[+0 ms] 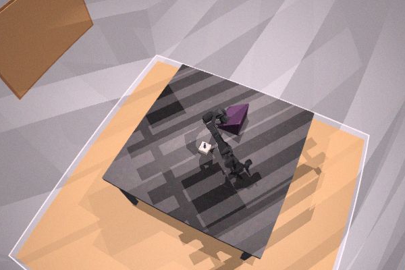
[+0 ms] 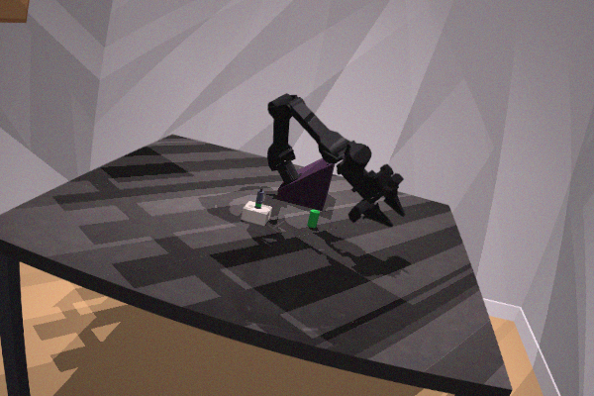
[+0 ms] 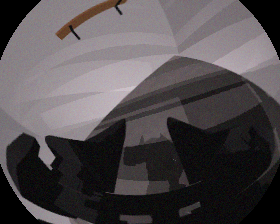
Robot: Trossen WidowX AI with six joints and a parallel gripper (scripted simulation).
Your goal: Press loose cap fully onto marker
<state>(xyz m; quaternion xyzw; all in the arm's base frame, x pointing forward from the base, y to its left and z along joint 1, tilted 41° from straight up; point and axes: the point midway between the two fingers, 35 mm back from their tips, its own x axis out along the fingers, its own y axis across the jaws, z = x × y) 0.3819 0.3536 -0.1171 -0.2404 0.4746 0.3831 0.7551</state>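
My gripper tip is 24 cm to the left of the green cap, 19 cm past it and 13 cm above it. From my gripper tip the other things lie so: white holder block 41 cm to the right, 14 cm below, 12 cm behind.
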